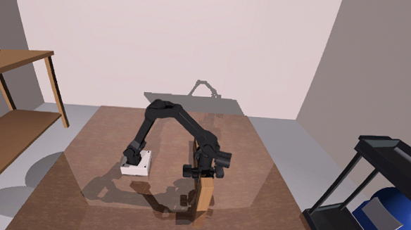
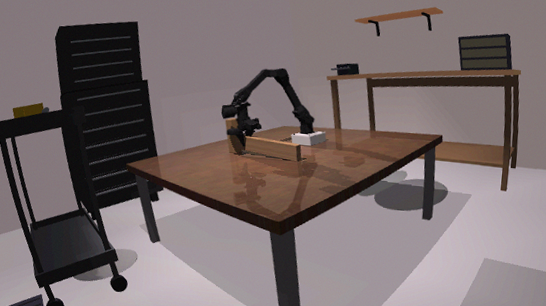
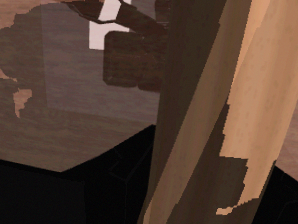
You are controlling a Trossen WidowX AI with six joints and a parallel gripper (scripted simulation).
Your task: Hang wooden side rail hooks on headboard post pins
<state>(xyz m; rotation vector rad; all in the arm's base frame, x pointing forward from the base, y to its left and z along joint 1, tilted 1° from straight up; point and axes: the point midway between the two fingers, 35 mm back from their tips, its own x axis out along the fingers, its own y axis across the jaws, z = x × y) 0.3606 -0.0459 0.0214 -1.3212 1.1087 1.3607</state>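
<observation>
My gripper tip is 20 mm short of the wooden headboard post, 100 mm to the left of it and 40 mm below it.
</observation>
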